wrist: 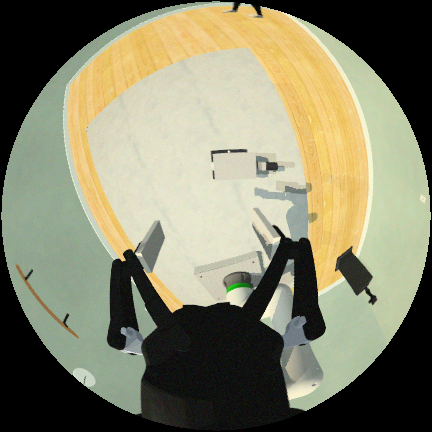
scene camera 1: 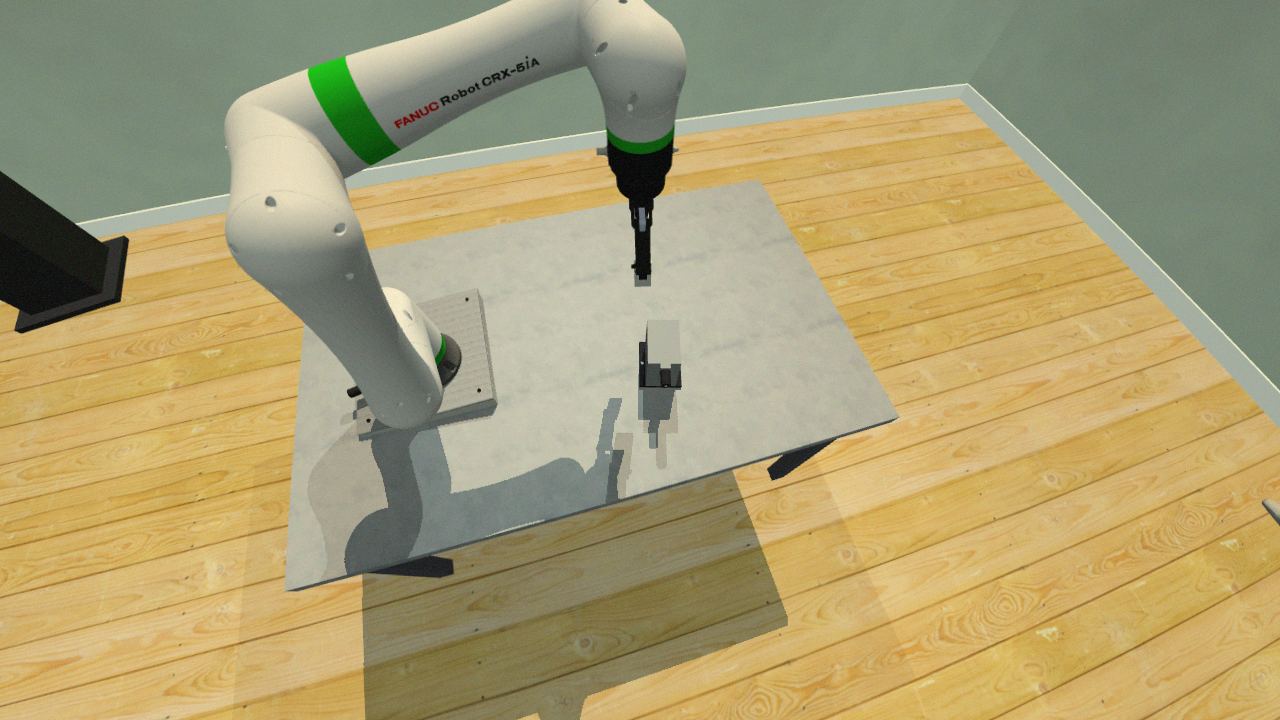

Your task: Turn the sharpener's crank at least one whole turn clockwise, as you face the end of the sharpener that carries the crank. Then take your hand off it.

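Seen in the pictures: gripper, between the fingertips: (wrist: 205, 223); arm's base, origin of its link: (wrist: 236, 279).
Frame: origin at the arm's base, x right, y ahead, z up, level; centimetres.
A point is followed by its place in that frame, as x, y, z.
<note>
The sharpener (scene camera 1: 663, 342) {22.5, 50.9, 9.2} (wrist: 234, 166) {21.9, 51.0, 9.2} is a pale, blocky body with dark parts. It stands upright on the grey table (scene camera 1: 554, 295) {-9.4, 34.4, -3.6} (wrist: 165, 125) {9.2, 76.3, -3.6}. In the wrist view its crank (wrist: 271, 166) {30.9, 46.9, 11.2}, with a dark knob, sticks out from the right end of the body; in the scene view this end faces the table's front edge, and the crank's exact angle is hard to tell. My gripper (scene camera 1: 641, 279) {13.6, 48.7, 30.1} (wrist: 205, 223) {13.6, 48.7, 30.1} is open and empty. It points down and hangs above the table, behind the sharpener in the scene view and apart from it.
My arm's base plate (scene camera 1: 465, 313) {-9.7, 11.2, 1.2} (wrist: 210, 272) {-7.9, 13.0, 1.3} is on the left part of the table in the scene view. A black post (scene camera 1: 53, 241) stands on the floor at the far left. Part of a person's legs and shoes (wrist: 256, 15) shows at the top of the wrist view.
</note>
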